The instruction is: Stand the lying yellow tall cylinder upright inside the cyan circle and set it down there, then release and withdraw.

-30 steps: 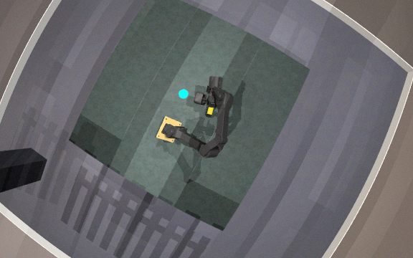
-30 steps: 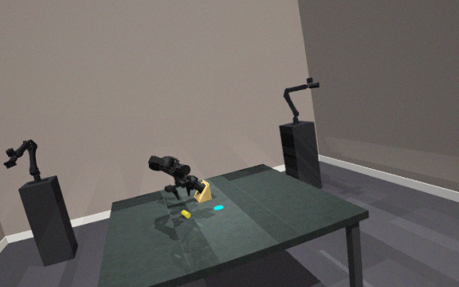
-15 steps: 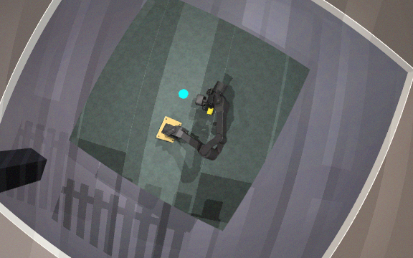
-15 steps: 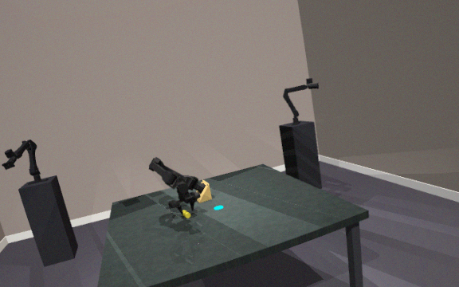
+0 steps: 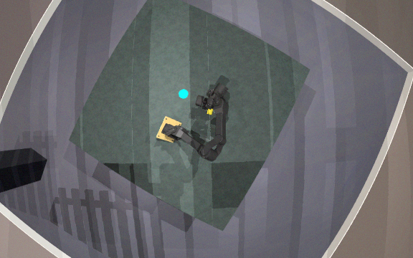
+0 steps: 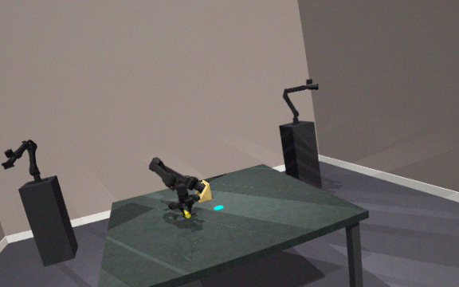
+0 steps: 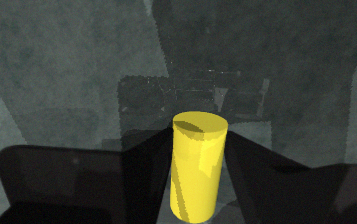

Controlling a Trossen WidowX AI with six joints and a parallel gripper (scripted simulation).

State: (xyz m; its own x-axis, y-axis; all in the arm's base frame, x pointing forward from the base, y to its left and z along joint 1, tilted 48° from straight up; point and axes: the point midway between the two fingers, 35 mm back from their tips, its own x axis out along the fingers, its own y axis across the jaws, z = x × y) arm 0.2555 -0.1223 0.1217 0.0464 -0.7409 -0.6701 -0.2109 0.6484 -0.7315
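The cyan circle is 200 mm to the left of my gripper tip, 20 mm below it and 10 mm behind it. Round my gripper tip: yellow tall cylinder 20 mm behind.
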